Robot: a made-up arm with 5 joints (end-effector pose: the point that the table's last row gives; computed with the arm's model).
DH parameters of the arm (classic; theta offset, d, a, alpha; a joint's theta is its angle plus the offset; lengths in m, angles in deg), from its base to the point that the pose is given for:
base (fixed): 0 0.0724 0 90
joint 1: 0 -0.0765 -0.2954 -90
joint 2: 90 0.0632 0.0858 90
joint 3: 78.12 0 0.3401 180
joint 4: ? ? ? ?
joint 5: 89.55 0 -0.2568 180
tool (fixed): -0.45 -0.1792 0 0
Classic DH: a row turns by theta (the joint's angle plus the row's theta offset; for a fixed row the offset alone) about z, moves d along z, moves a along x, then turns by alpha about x.
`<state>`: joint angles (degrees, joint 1 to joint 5).
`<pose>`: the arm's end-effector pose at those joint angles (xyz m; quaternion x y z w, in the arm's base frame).
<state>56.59 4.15 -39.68 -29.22 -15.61</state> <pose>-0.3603 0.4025 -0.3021 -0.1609 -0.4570 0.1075 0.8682</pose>
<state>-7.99 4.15 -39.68 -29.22 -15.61</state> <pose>-0.4929 0.4025 0.2370 -0.0786 0.0774 0.1768 0.9780</pose>
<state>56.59 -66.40 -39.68 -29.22 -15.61</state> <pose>-0.1118 0.3884 0.0745 0.1419 -0.3738 -0.4087 0.8205</pose>
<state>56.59 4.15 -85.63 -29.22 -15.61</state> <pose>-0.1972 0.3475 -0.4050 -0.4858 -0.3700 -0.0898 0.7868</pose>
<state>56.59 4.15 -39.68 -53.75 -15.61</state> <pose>-0.3729 0.4781 -0.3004 0.0266 -0.4742 0.2077 0.8551</pose>
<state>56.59 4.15 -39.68 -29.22 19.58</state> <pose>-0.3406 0.5550 -0.3234 -0.0152 -0.4843 -0.1600 0.8600</pose>
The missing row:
joint 4: 78.12 -0.0553 0.0925 -90
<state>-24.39 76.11 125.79 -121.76 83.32</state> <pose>0.0637 -0.0264 -0.3157 -0.1524 -0.6822 -0.0028 0.7151</pose>
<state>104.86 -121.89 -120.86 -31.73 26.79</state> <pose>0.3815 0.1407 0.1037 0.2550 0.1633 -0.7937 0.5277</pose>
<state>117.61 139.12 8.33 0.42 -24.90</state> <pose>-0.0878 -0.1256 -0.2404 -0.8257 -0.0886 0.5437 0.1214</pose>
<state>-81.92 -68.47 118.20 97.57 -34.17</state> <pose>-0.2960 0.1382 0.6003 -0.1057 0.5107 -0.2924 0.8016</pose>
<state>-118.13 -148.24 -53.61 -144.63 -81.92</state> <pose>0.0446 -0.4255 0.0594 -0.4842 0.1711 0.0623 0.8558</pose>
